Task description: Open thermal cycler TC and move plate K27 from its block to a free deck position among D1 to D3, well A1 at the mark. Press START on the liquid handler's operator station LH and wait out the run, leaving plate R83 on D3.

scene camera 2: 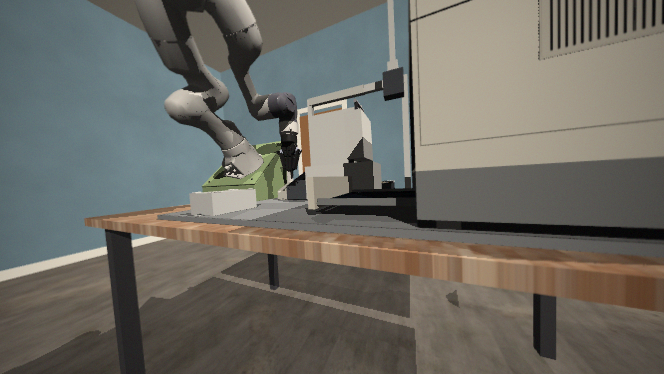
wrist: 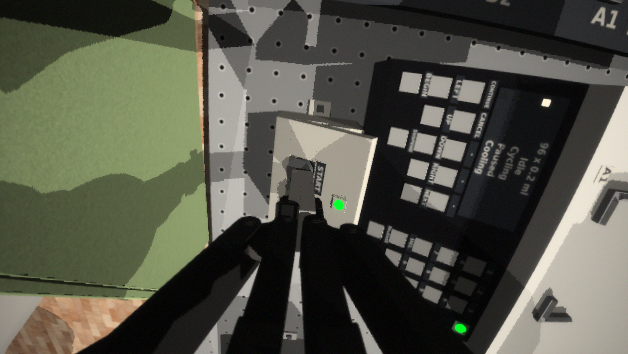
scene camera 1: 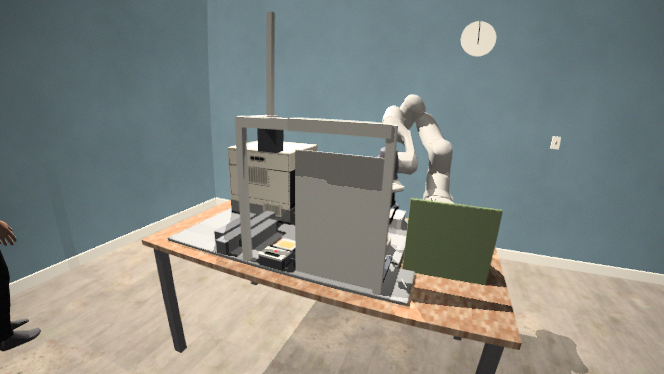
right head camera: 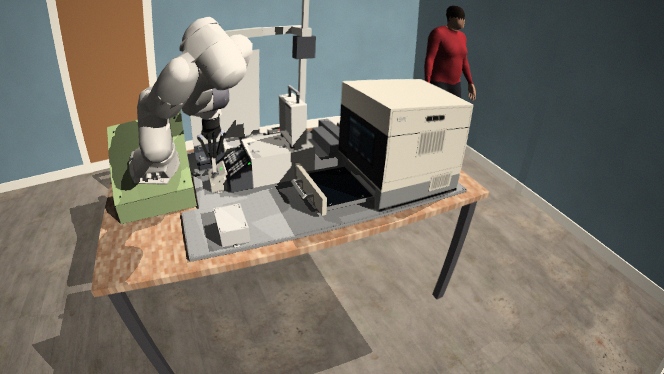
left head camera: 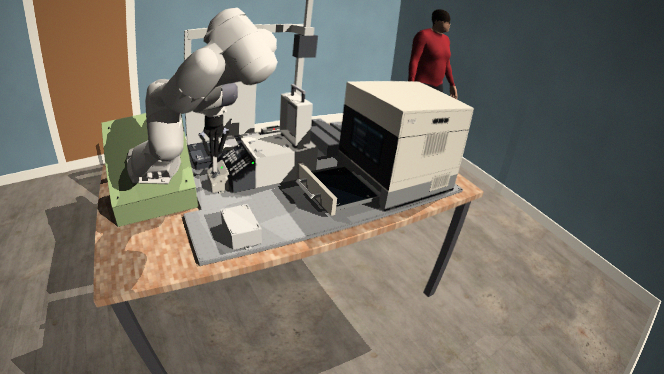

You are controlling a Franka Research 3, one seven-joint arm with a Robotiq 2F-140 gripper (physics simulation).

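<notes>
My gripper is shut and empty, pointing down. In the wrist view its fingertips cover the button beside the START label on the beige operator station LH; contact is hard to judge. A green light is lit on the station. Thermal cycler TC stands beside it, with a dark keypad. A pale upright block with a handle, apparently its raised lid, stands at its far end. Deck labels D2 and A1 show in the wrist view. Plates K27 and R83 cannot be identified.
A large beige instrument stands right with its drawer open. A white box sits at the front. A gantry frame rises at the back. A person stands beyond the table.
</notes>
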